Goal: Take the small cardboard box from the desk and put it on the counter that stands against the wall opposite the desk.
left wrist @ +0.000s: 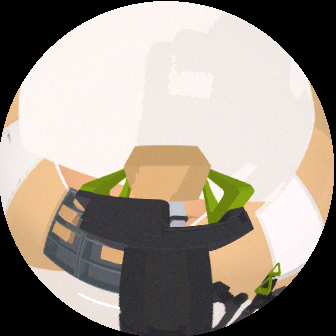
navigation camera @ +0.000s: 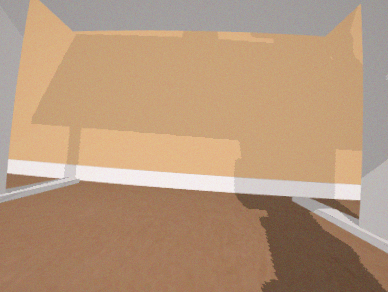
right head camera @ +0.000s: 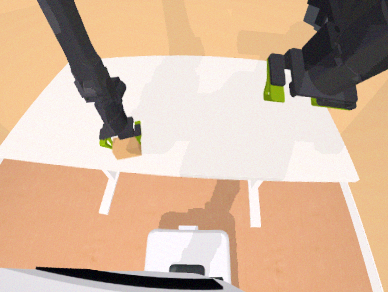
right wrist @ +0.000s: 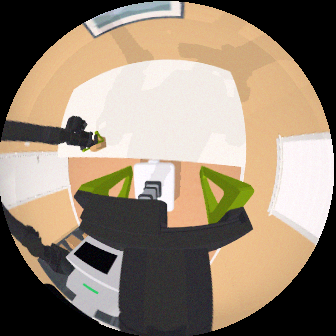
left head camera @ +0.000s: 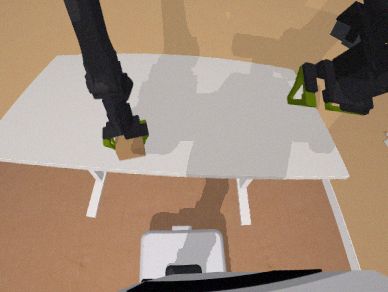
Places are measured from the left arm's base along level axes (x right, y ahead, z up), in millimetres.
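Pixels of known places: left gripper, fingertip midpoint: [left wrist: 166, 168] [right head camera: 127, 146] [right wrist: 97, 143] [left head camera: 130, 146]; right gripper, fingertip midpoint: [right head camera: 288, 99] [right wrist: 165, 169] [left head camera: 307, 103].
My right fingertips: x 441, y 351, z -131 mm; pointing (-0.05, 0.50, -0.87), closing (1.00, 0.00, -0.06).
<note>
Behind a point stands the place of what it marks.
The small cardboard box [left head camera: 129, 148] @[x 43, y 434, z -410 mm] [right head camera: 126, 148] @[x 48, y 434, z -410 mm] [left wrist: 167, 181] @[x 36, y 467, z -410 mm] [right wrist: 98, 145] @[x 71, y 443, z -410 mm] stands near the front edge of the white desk [left head camera: 240, 125] @[x 443, y 582, z -460 mm] [right head camera: 220, 120] @[x 369, y 604, z -460 mm] [left wrist: 90, 90] @[x -93, y 555, z -460 mm] [right wrist: 170, 105] @[x 446, y 643, z -460 mm], at the left in the head views. My left gripper [left head camera: 126, 139] @[x 36, y 463, z -437 mm] [right head camera: 121, 140] @[x 36, y 463, z -437 mm] [left wrist: 166, 168] @[x 36, y 463, z -437 mm] is open, with its green fingers on either side of the box; it has not closed on it. My right gripper [left head camera: 321, 102] [right head camera: 298, 100] @[x 441, y 351, z -131 mm] [right wrist: 165, 169] @[x 441, y 351, z -131 mm] is open and empty, high above the right end of the desk. The counter cannot be made out for certain in these views.
A grey shelf rack [left wrist: 78, 255] @[x -1079, y -1388, z -7 mm] with cardboard boxes shows at the lower left of the left wrist view. A white base part [left head camera: 155, 250] @[x 59, y 193, z -1150 mm] [right head camera: 162, 250] @[x 71, y 182, z -1150 mm] is in front of the desk. White desk legs [left head camera: 95, 197] [right head camera: 255, 205] stand below the front edge. A framed picture [right wrist: 140, 15] hangs on the wall.
</note>
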